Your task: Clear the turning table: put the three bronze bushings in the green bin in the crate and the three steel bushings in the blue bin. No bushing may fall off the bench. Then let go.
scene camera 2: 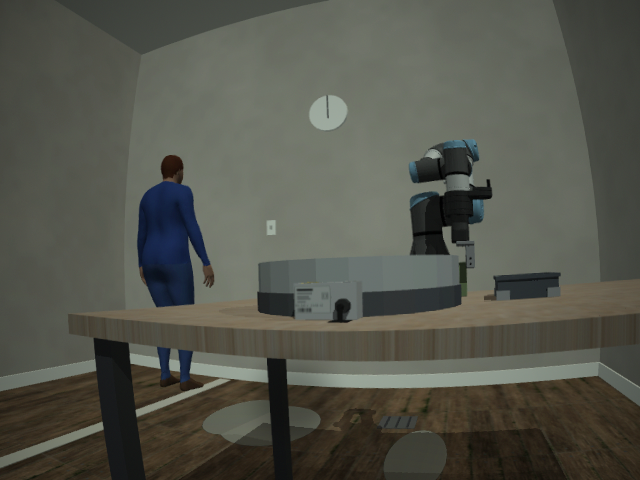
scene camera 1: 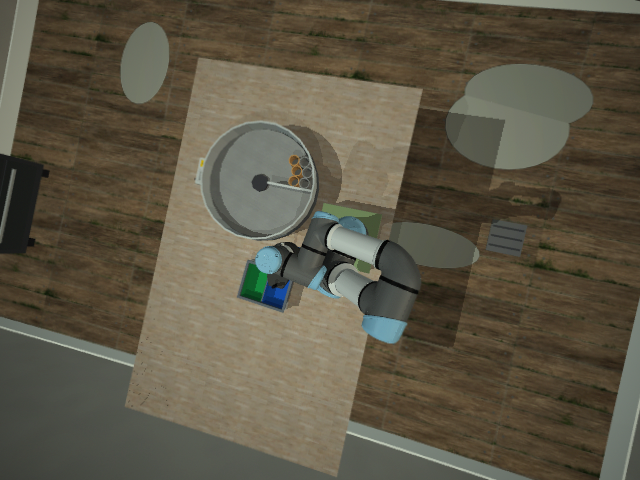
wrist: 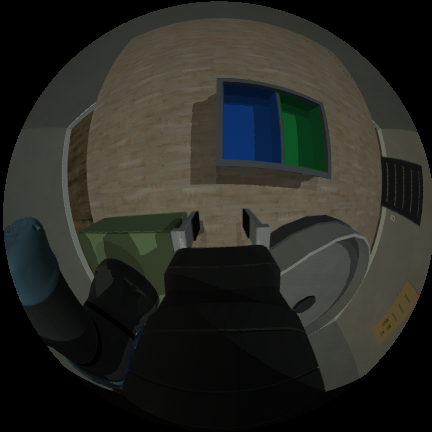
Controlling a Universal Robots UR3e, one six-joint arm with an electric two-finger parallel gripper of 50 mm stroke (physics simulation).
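Places are measured from the arm's base along level axes (x ahead, y left, z up), in centimetres.
Where they show: gripper, fingertip midpoint: [scene camera 2: 470, 267] [wrist: 220, 218]; arm's base, link origin: [wrist: 126, 287].
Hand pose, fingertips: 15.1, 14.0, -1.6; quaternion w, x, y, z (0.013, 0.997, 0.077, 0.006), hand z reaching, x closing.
Each offset is from my fingertips to the top centre of the thing, as dx, dy, dz. "*": to the spot under its first point.
The turning table [scene camera 1: 242, 155] [scene camera 2: 403, 273] [wrist: 325, 280] is a round grey walled dish. Three bronze bushings {+12.8, -32.1, +1.8} [scene camera 1: 290, 161] {+10.6, -29.0, +1.8} [scene camera 1: 292, 171] {+10.3, -25.2, +1.8} [scene camera 1: 289, 181] stand in a column on its right side in scene camera 1. Three steel bushings, the lowest {+6.5, -25.8, +1.8} [scene camera 1: 309, 182] beside the bar, stand between them and the wall. The crate {+7.4, +14.3, -2.3} [scene camera 1: 261, 304] [scene camera 2: 527, 286] [wrist: 219, 125] has a green bin {* +13.5, +15.7, -6.7} [scene camera 1: 253, 281] [wrist: 300, 130] and a blue bin {* +2.9, +17.2, -6.7} [scene camera 1: 276, 295] [wrist: 250, 125]; no bushing shows in either. My gripper [scene camera 2: 467, 257] [wrist: 220, 218] is open and empty, above the bench between dish and crate; the arm hides it in scene camera 1.
A thin bar {* +10.7, -22.6, +2.4} [scene camera 1: 289, 187] runs from the dark hub {+23.1, -20.8, -1.2} [scene camera 1: 260, 182] to the dish wall, just below the bushings. A green block [scene camera 1: 343, 210] [wrist: 130, 245] stands under the arm's base, right of the dish. A labelled box {* +48.5, -18.8, -4.6} [scene camera 2: 312, 302] sits at the dish's outer side.
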